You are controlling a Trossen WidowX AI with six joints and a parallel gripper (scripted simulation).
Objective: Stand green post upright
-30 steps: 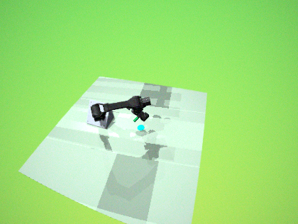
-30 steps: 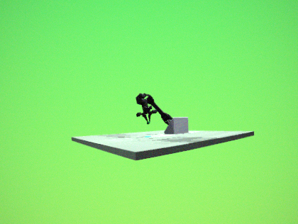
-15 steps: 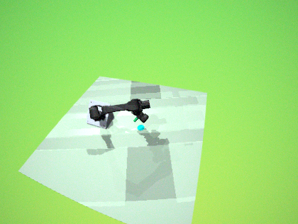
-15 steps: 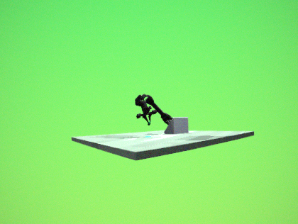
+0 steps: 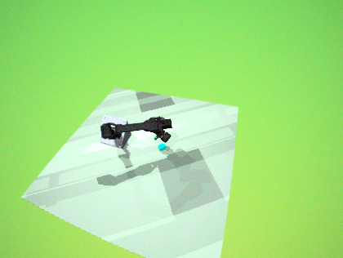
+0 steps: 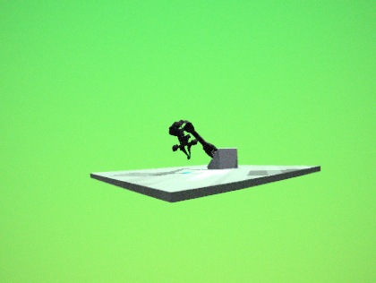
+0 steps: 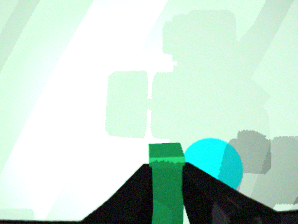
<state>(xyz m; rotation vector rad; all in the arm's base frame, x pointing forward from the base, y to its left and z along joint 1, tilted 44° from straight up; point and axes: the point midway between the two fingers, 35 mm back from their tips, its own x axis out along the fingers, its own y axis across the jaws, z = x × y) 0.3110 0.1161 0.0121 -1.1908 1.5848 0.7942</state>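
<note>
Now: gripper tip 20 mm short of the cyan circle, 20 mm to the left of it and 120 mm above it. From my gripper tip the other things lie so: green post 10 mm behind, 20 mm to the right, 10 mm below.
</note>
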